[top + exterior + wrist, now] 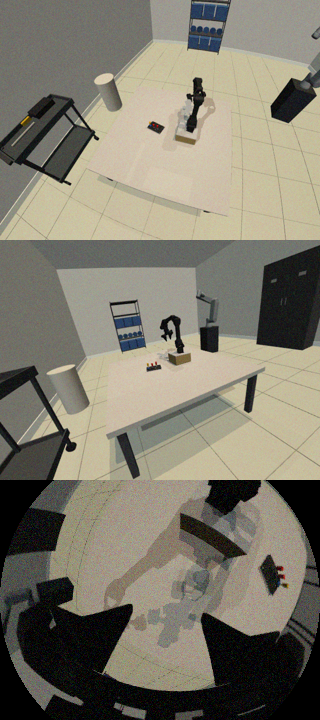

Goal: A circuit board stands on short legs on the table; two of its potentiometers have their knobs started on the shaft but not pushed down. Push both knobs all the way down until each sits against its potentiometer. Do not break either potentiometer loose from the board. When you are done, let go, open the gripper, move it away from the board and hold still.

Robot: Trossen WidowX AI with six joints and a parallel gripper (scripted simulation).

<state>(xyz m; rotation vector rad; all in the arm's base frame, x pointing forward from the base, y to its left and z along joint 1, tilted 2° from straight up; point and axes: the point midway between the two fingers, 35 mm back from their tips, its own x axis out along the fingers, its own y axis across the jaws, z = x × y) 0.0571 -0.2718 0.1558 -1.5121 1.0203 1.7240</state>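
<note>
My gripper tip is now 360 mm short of the knob, 350 mm to the right of it and 170 mm above it.
</note>
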